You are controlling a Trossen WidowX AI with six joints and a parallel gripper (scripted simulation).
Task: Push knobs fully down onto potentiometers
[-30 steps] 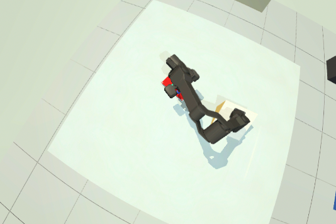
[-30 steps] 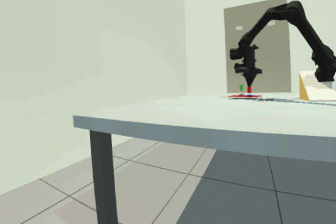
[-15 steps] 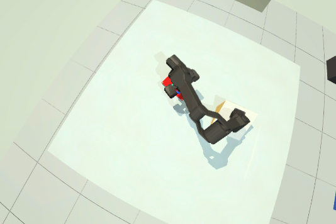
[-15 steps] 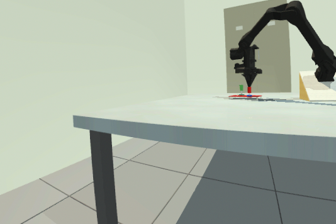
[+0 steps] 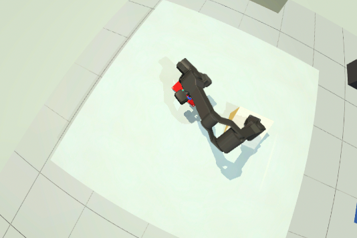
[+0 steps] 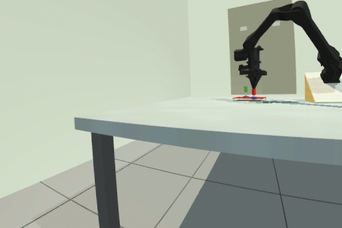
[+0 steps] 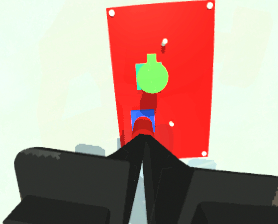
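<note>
Now: the green knob 4 cm ahead of my gripper tip and 2 cm to the right of it. From my gripper tip the other things lie so: red knob: 2 cm below.
</note>
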